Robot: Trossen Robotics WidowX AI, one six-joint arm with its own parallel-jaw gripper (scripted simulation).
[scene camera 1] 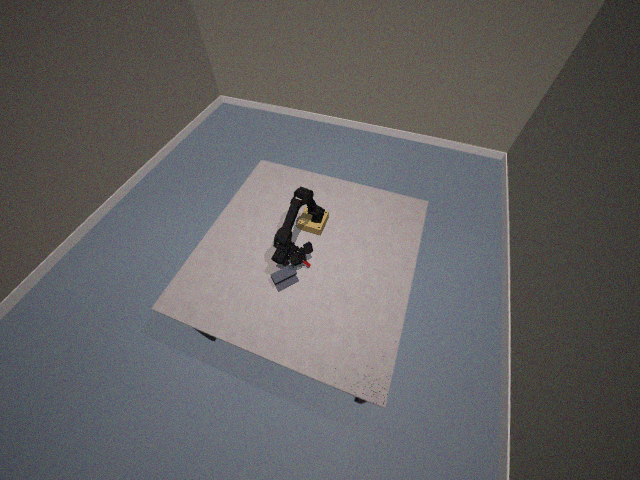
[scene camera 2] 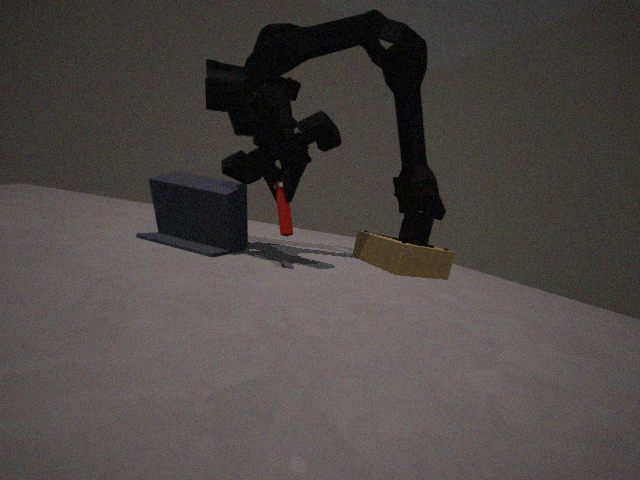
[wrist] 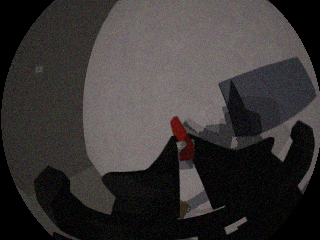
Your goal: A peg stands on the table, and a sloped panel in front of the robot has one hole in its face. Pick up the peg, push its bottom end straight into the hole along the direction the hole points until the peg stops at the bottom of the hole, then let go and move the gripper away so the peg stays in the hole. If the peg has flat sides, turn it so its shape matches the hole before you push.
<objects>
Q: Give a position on a grey sloped panel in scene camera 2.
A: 212, 211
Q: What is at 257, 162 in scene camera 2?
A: My gripper.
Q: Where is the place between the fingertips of my gripper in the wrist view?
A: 180, 138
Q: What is my gripper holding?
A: A red peg.
</objects>
